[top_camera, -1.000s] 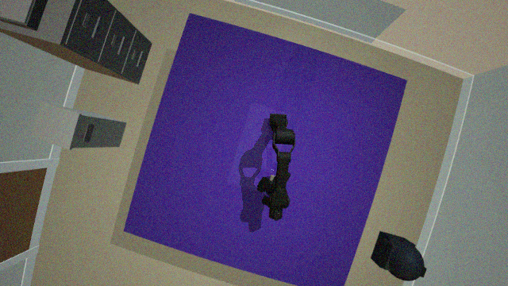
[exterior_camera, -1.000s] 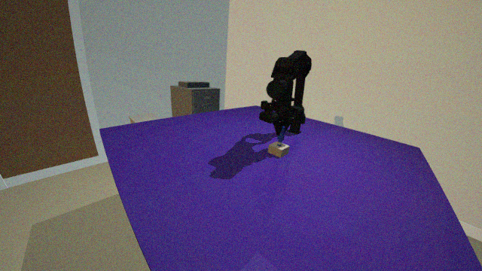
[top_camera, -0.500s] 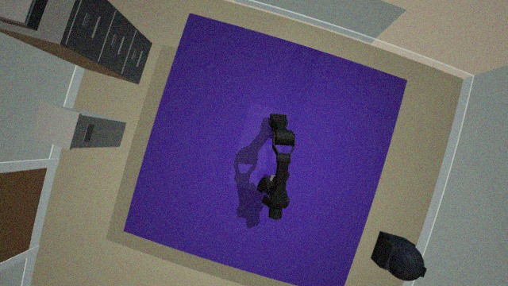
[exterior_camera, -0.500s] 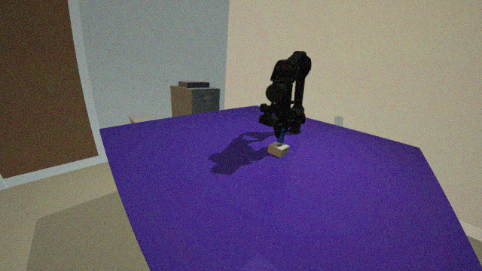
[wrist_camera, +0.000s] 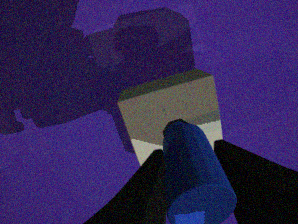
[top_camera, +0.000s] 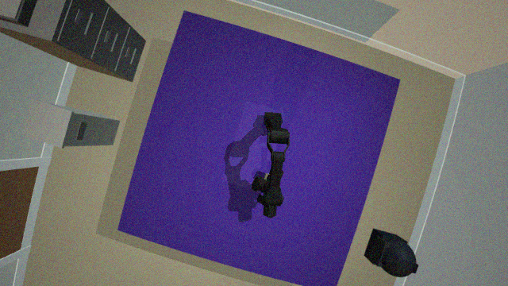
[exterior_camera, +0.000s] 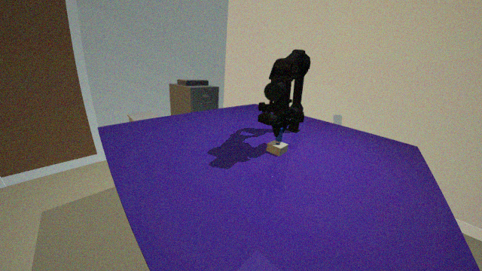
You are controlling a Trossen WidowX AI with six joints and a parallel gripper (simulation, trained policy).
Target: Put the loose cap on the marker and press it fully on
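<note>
Right now my gripper tip is 1 cm below the blue marker cap. Round my gripper tip: tan holder block 1 cm to the left, 5 cm below.
</note>
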